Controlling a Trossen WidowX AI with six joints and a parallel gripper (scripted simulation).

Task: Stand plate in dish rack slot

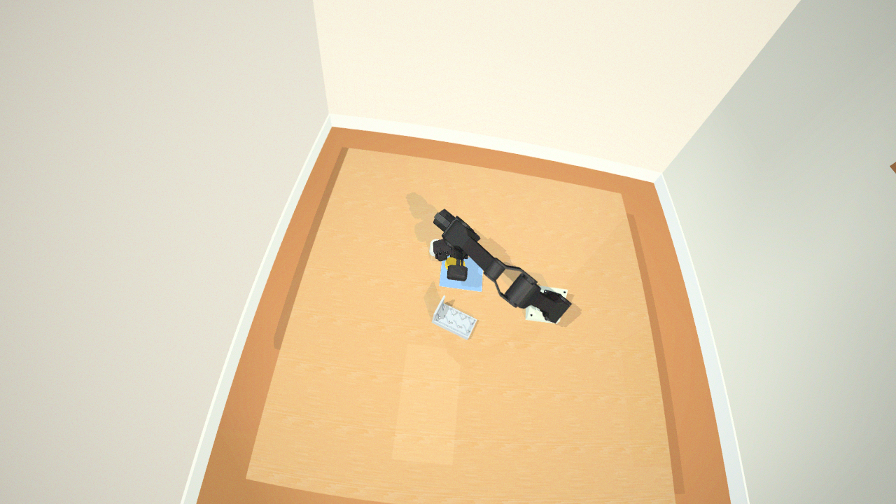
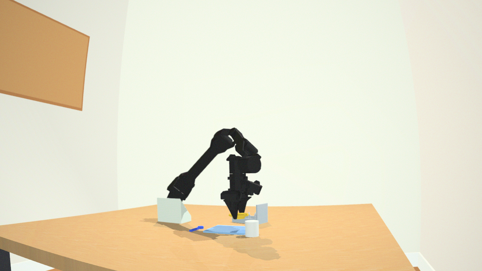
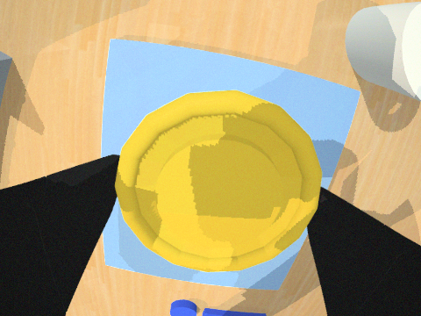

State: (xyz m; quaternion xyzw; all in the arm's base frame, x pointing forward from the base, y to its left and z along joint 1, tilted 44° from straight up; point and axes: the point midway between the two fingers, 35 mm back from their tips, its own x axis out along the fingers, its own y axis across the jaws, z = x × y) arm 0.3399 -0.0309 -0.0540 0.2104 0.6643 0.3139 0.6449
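Right now my gripper tip is 180 mm to the right of the grey dish rack, 40 mm past it and 20 mm above it. Also, from my gripper tip: yellow plate: 10 mm above; blue utensil: 150 mm behind, 40 mm to the right, 40 mm below; white cup: 80 mm ahead, 70 mm to the right, 20 mm below.
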